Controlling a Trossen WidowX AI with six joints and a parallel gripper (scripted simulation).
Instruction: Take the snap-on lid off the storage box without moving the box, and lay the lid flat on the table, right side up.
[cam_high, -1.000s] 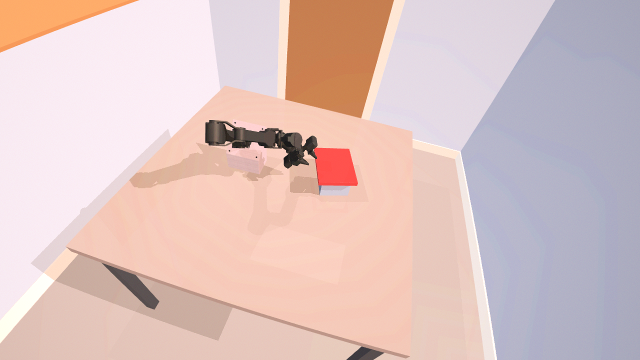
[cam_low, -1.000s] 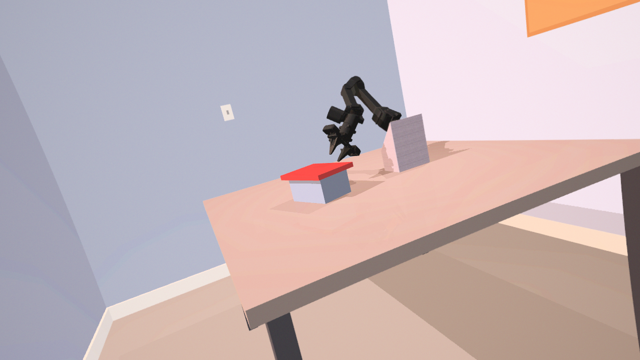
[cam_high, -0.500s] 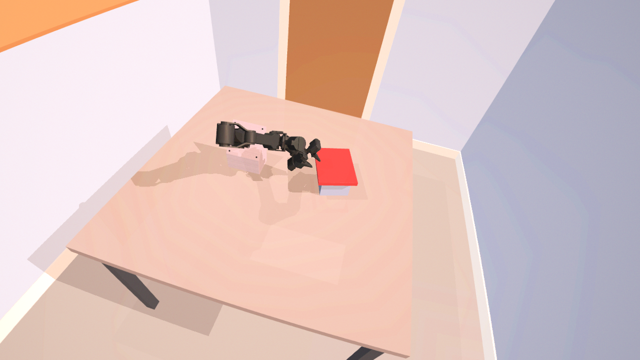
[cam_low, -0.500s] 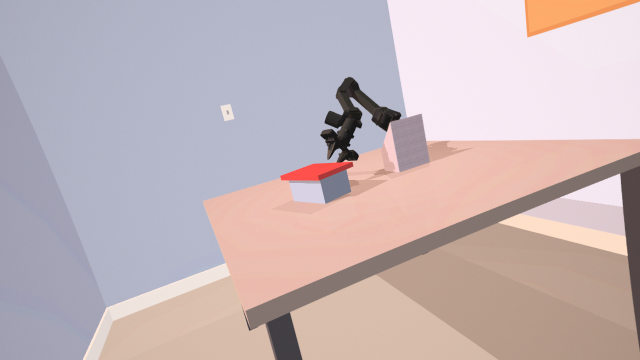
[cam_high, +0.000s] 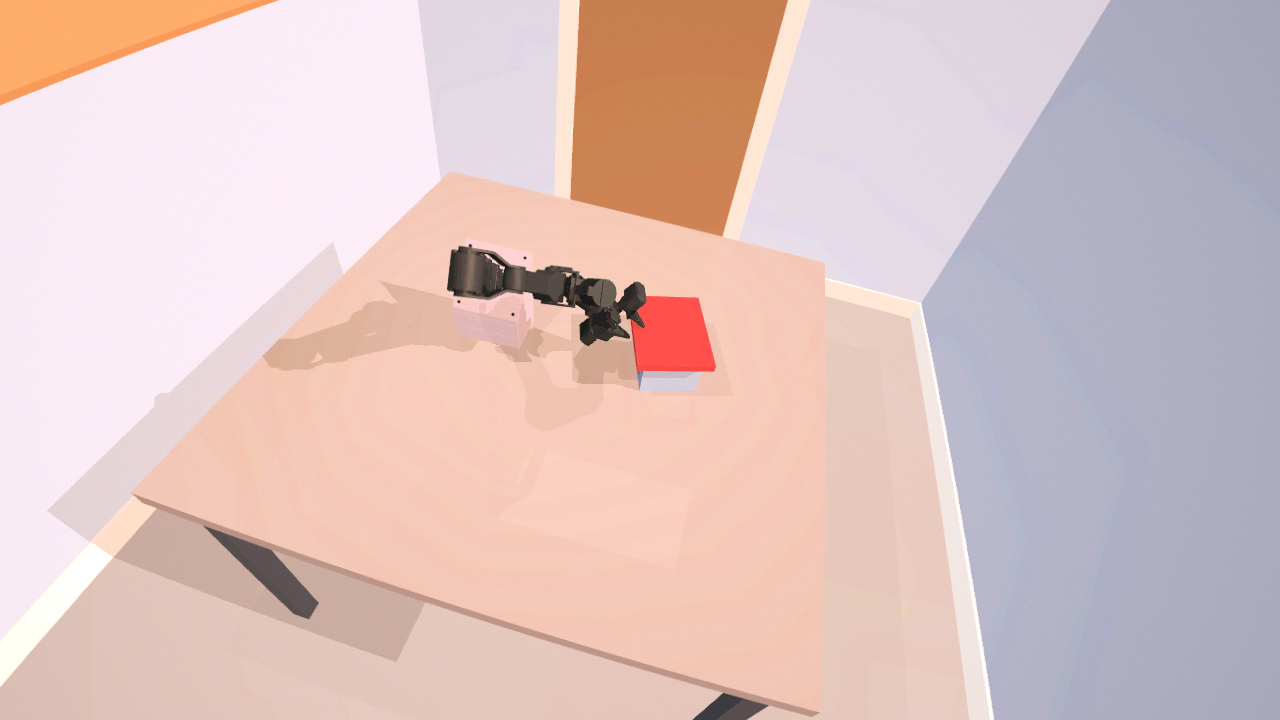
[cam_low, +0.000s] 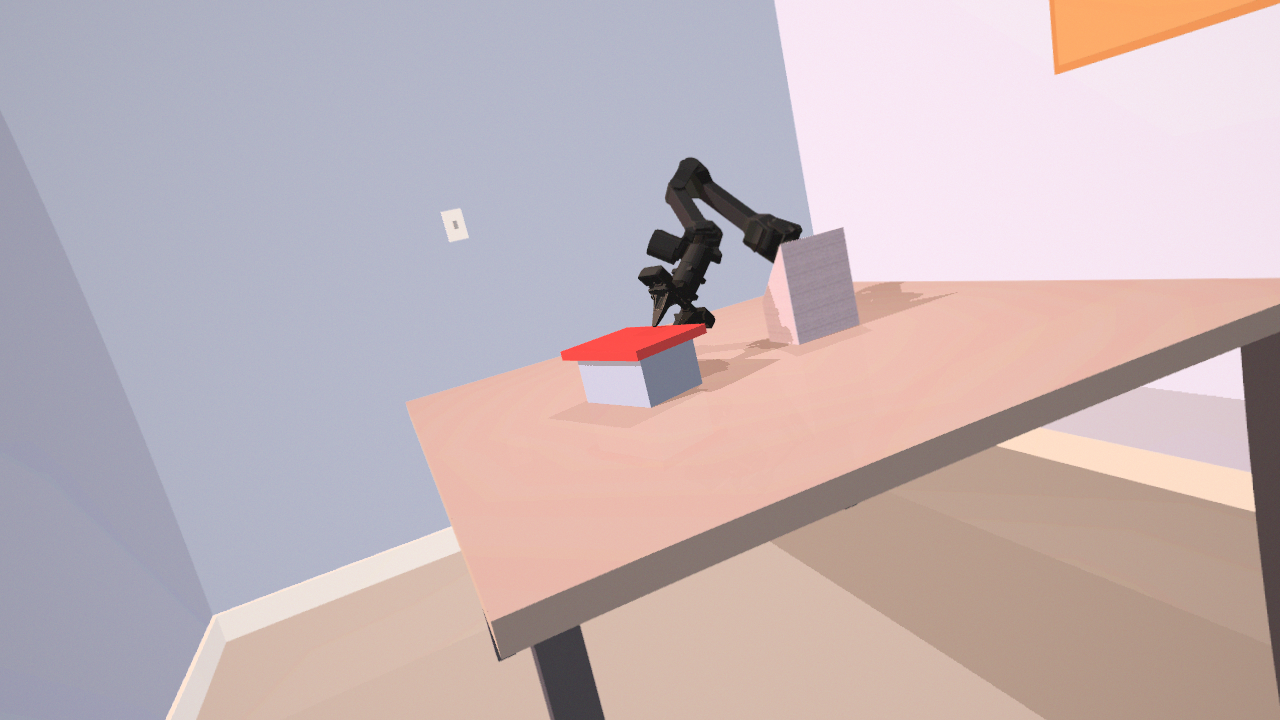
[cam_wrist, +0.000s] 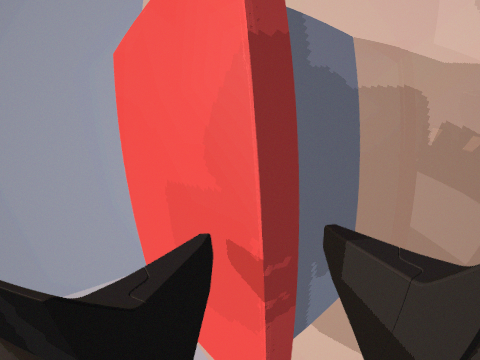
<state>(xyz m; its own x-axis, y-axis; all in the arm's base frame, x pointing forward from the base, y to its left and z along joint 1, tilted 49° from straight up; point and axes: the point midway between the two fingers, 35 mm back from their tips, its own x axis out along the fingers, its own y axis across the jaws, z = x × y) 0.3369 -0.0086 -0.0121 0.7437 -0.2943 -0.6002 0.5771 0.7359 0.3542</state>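
Now: the red lid 7 cm ahead of my gripper tip, 2 cm to the left of it and 1 cm above it. Also, from my gripper tip: grey storage box: 7 cm ahead, 2 cm to the left, 4 cm below.
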